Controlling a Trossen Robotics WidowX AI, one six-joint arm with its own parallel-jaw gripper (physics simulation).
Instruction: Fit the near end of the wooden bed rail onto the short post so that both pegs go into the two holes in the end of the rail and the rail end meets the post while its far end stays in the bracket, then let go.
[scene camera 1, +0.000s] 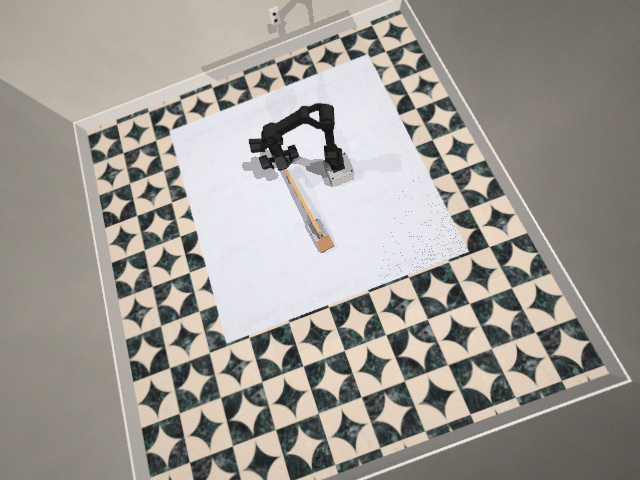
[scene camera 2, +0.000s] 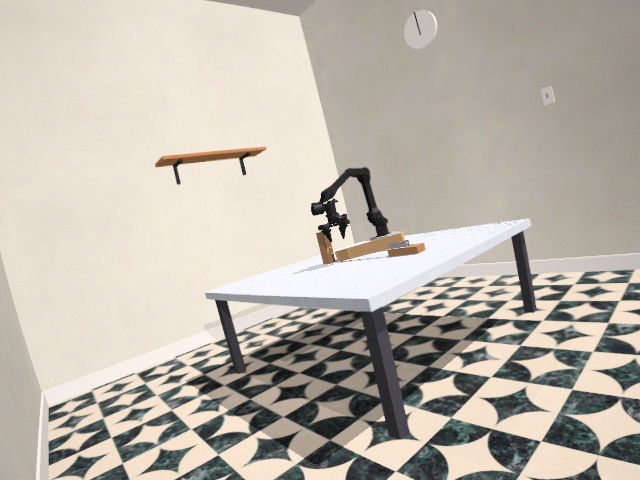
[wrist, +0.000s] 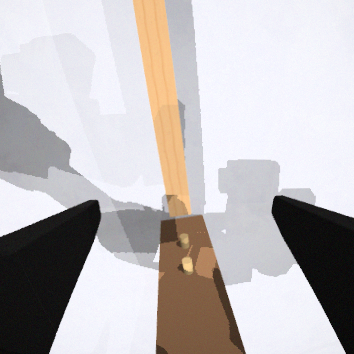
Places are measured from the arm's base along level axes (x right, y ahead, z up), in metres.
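Pixels of known places: gripper, fingertip midpoint: (scene camera 2: 337, 240) (wrist: 187, 206); arm's base, origin of the base link: (scene camera 1: 337, 165) (scene camera 2: 383, 234).
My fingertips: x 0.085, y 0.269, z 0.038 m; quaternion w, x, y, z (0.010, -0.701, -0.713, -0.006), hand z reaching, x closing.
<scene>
For each thing: its top centre in the pictures, then the offset to it from my fingertips. "spot": a spot on its surface instead. Level surfaces: height alone.
- bracket, surface spot: (scene camera 2: 400, 244) spot: dy -0.049, dx -0.381, dz -0.068 m
- brown post, surface spot: (wrist: 187, 305) spot: dy +0.002, dx +0.078, dz -0.002 m
- upper peg, surface spot: (wrist: 184, 240) spot: dy +0.005, dx +0.069, dz -0.062 m
- lower peg, surface spot: (wrist: 187, 265) spot: dy +0.005, dx +0.068, dz -0.030 m
- flat wooden block, middle of its top: (scene camera 2: 405, 246) (scene camera 1: 320, 235) dy -0.061, dx -0.397, dz -0.082 m
- white table, its level: dz -0.117 m
The wooden rail (scene camera 1: 302, 200) (scene camera 2: 369, 246) (wrist: 161, 95) runs from the short post to the bracket (scene camera 1: 313, 226) (scene camera 2: 399, 244), where its far end sits. The brown post (scene camera 2: 325, 249) (wrist: 187, 305) stands on the table; in scene camera 1 the arm hides it. Two pale pegs show on its face in the wrist view, the upper peg (wrist: 184, 240) and the lower peg (wrist: 187, 265), both outside the rail. The rail's near end is close to the post's foot, with a narrow gap. My gripper (scene camera 1: 280, 161) (scene camera 2: 336, 238) (wrist: 187, 206) is open and empty, its fingers on either side of the post in the wrist view.
A flat wooden block (scene camera 1: 324, 243) (scene camera 2: 408, 250) lies at the bracket on the white table (scene camera 1: 248, 268) (scene camera 2: 289, 289). The arm's base (scene camera 1: 341, 175) stands beside the rail. A wall shelf (scene camera 2: 211, 156) hangs away from the table.
</scene>
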